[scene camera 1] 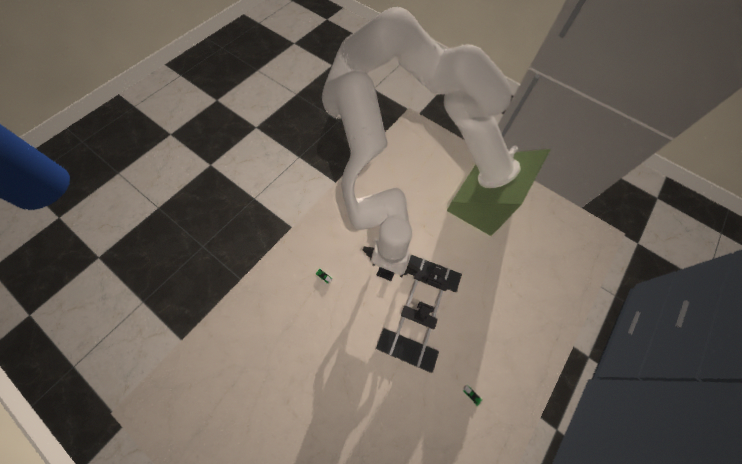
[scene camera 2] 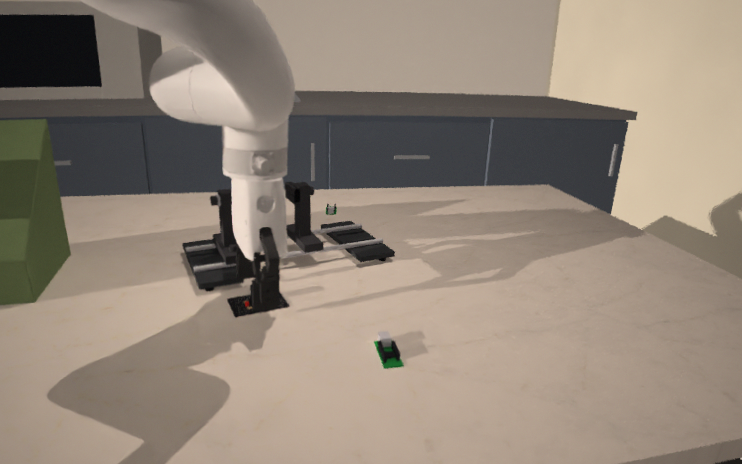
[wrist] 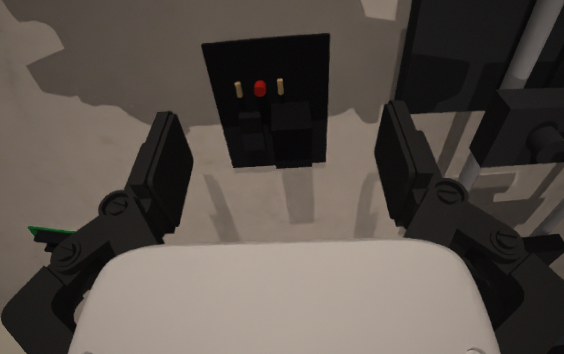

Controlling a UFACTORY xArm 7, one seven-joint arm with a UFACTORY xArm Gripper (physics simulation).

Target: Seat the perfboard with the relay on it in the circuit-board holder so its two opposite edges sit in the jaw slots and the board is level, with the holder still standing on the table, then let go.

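Places are measured from the arm's base along level axes (x right, y back, z down), in centimetres.
Pixels of known places: gripper, between the fingertips: [scene camera 1: 389, 267] [scene camera 2: 256, 292] [wrist: 281, 130]; arm's base, origin of its link: [scene camera 1: 498, 174].
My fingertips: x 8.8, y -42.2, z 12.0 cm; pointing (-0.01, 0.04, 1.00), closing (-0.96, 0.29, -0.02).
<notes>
Ahead of a thing's pixels: the offset from my fingertips to its top centre.
The black perfboard @(dx +0.3, dy -0.1, dz -0.6 cm) [scene camera 1: 385, 274] [scene camera 2: 236, 306] [wrist: 220, 70] lies flat on the table beside the holder, with a black relay @(dx -0.6, dy -0.4, dz -0.6 cm) [wrist: 291, 132], a red part and two tan parts on top. The circuit-board holder @(dx -15.1, dy -4.0, dz -10.3 cm) [scene camera 1: 407, 350] [scene camera 2: 207, 277] [wrist: 450, 85] stands on the table with two upright jaws on two rails; its jaw slots hold no board. My gripper [scene camera 2: 265, 290] [wrist: 281, 130] is open and low over the perfboard, pointing down. In the wrist view one finger is on each side of the board, with gaps. In scene camera 1 the wrist hides most of the fingers.
A small green board [scene camera 1: 323, 275] [scene camera 2: 389, 358] [wrist: 52, 231] lies on the open side of the perfboard, away from the holder. Another small green board [scene camera 1: 472, 395] [scene camera 2: 331, 209] lies beyond the holder. A green block [scene camera 1: 476, 213] [scene camera 2: 24, 218] stands at the arm's base.
</notes>
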